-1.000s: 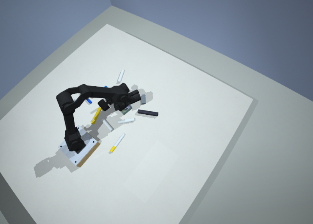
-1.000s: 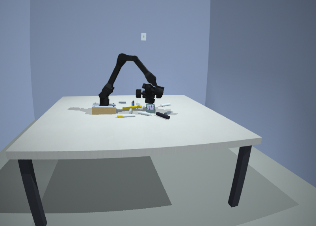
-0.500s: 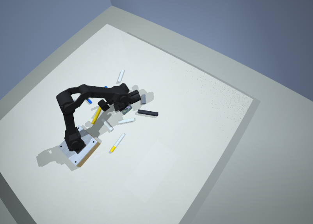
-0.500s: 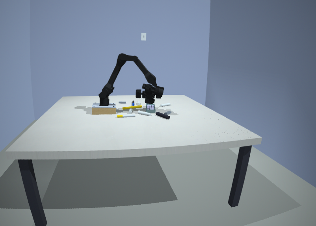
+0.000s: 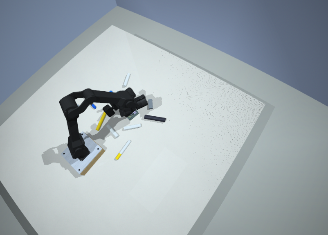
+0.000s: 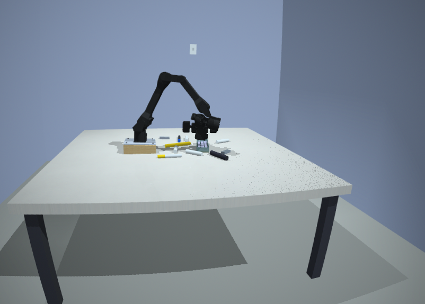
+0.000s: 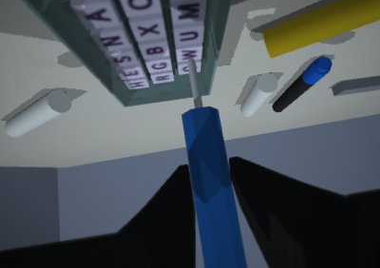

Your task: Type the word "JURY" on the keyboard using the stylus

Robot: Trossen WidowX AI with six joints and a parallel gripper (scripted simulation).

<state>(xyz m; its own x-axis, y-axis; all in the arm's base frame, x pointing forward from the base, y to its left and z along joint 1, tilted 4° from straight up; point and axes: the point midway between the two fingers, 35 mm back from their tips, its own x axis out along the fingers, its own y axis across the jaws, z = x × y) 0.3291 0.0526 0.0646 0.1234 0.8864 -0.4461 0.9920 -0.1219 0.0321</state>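
The yellow stick is 12 cm behind my gripper tip, 1 cm to the left of it and 8 cm below it. Round my gripper tip: blue stylus 1 cm below; then black cylinder 7 cm ahead, 24 cm to the right, 7 cm below; then black-and-blue pen 11 cm behind, 14 cm to the left, 8 cm below.
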